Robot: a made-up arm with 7 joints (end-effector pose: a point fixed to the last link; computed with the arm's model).
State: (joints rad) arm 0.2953 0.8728 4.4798 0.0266 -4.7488 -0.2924 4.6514
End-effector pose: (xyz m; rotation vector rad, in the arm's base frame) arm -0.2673 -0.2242 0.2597 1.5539 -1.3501 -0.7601
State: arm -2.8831 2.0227 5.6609 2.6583 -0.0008 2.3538 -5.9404
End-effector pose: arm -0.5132 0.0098 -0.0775 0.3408 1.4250 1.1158
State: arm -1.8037 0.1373 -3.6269 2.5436 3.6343 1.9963 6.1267
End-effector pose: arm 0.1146 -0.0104 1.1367 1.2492 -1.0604 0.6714
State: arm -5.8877 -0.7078 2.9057 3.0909 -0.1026 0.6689 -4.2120
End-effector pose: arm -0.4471 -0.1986 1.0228 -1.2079 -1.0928 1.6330
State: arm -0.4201 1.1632 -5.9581 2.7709 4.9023 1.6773 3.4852
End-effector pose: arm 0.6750 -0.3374 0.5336 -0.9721 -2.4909 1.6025
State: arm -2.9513 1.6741 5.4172 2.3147 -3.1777 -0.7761 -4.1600
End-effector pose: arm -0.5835 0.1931 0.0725 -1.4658 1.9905 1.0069
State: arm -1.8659 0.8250 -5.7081 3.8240 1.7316 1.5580 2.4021
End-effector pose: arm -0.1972 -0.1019 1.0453 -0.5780 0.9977 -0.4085
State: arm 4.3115 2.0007 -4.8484 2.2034 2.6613 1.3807 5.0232
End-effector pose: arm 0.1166 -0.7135 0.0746 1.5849 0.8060 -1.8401
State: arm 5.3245 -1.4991 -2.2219 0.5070 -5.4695 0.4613 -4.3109
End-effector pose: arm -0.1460 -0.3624 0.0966 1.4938 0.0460 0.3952
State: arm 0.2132 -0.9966 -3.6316 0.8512 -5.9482 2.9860 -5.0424
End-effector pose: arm -0.1923 0.1184 0.0769 0.4446 -0.1670 0.8362
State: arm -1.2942 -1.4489 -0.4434 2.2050 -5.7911 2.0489 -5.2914
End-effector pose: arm -0.2675 0.4269 0.8444 -0.9589 1.6899 -2.2514
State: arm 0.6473 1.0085 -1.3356 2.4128 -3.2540 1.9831 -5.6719
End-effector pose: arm 0.6493 0.2255 0.7192 -1.3083 -0.1760 0.5273
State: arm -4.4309 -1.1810 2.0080 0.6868 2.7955 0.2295 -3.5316
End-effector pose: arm -0.4273 -0.0184 0.1450 2.1472 -1.4467 -1.2173
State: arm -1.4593 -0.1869 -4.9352 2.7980 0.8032 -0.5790 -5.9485
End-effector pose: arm 0.0192 0.0716 1.1445 0.2719 0.1472 -2.1576
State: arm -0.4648 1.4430 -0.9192 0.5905 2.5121 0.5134 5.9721
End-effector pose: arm -0.3179 -0.2365 0.0958 0.0509 -2.4965 0.3202
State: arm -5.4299 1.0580 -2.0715 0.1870 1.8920 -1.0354 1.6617
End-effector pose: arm -0.0933 -0.3044 0.4181 -1.5539 -0.7383 2.2549
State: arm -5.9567 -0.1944 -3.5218 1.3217 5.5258 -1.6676 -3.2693
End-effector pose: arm -0.5218 -0.0368 0.5555 0.4416 1.2339 -2.8300
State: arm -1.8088 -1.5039 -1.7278 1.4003 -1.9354 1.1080 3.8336
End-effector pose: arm -0.5299 0.3870 0.2607 -2.6652 0.8833 0.5669
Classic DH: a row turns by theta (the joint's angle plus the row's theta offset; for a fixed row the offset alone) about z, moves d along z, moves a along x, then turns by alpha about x. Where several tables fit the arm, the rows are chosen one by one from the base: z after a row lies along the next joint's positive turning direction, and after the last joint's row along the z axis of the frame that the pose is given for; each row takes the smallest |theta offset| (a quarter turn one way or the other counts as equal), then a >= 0, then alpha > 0; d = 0 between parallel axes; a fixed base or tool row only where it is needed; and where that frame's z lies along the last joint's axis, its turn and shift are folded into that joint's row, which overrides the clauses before.
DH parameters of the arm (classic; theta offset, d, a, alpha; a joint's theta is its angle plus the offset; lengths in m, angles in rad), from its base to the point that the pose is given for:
joint 1: 0 0.38 0 -1.5708
joint 2: 0 0 0 1.5708
joint 3: 0 0.217 0.032 1.5708
joint 4: 0 0 0.11 1.5708
joint 5: 0 0.487 0 1.5708
joint 6: 0 0 0.06 -1.5708
joint 7: 0 0.077 0 0

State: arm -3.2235 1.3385 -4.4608 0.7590 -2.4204 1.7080 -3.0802
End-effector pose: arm 0.0257 -0.5278 0.4429 -1.0411 -1.9862 1.3549
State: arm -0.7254 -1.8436 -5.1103 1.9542 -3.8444 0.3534 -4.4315
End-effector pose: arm -0.0930 0.7344 0.4587 -1.5324 0.6508 0.4878
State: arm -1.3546 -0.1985 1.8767 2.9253 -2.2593 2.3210 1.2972
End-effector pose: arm -0.0221 0.0589 1.1030 0.1542 -2.3925 1.4733
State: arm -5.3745 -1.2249 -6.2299 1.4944 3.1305 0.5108 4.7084
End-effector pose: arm -0.0514 -0.0124 1.0542 0.0677 -0.0815 -0.6551
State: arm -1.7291 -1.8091 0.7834 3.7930 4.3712 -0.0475 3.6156
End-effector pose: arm -0.1402 0.5478 -0.0657 -0.9129 -2.2220 -0.8376
